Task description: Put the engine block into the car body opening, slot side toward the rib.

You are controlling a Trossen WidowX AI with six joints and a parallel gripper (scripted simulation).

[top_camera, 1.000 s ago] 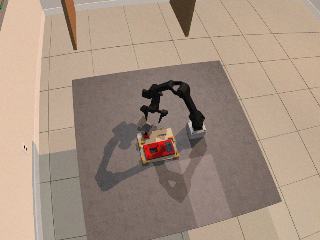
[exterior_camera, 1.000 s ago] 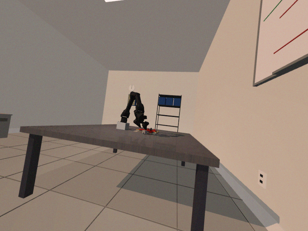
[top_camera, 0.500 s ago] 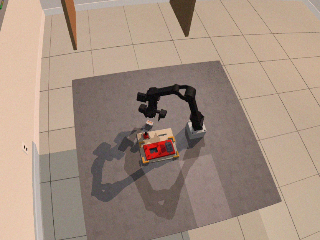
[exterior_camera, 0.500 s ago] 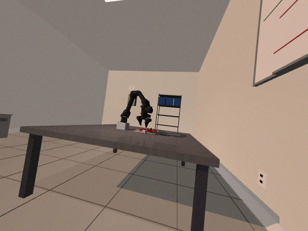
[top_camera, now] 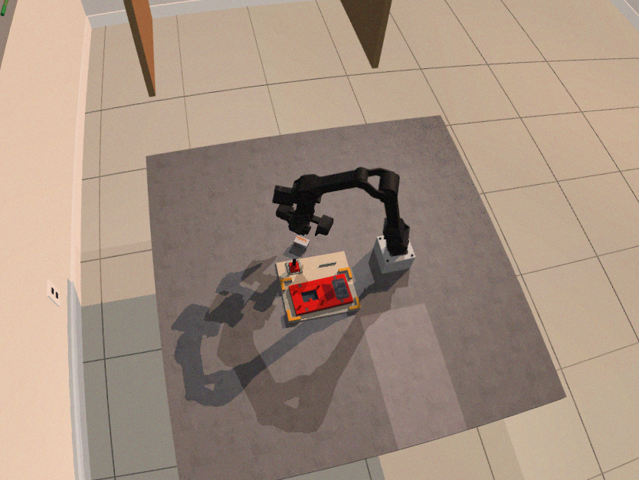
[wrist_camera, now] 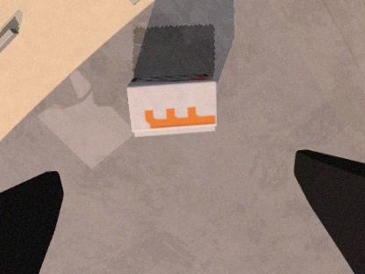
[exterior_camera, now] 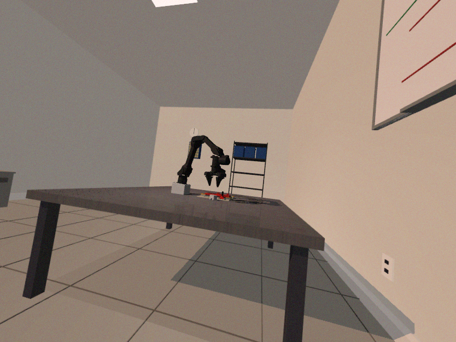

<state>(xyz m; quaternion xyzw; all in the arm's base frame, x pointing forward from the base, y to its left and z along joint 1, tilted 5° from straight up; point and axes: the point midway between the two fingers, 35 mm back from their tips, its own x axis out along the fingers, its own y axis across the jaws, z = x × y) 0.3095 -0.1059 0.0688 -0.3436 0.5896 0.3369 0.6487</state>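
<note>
Now: gripper tip 8 cm above the engine block. Also, from my gripper tip: black stick: 5 cm ahead, 9 cm to the left, 6 cm below.
</note>
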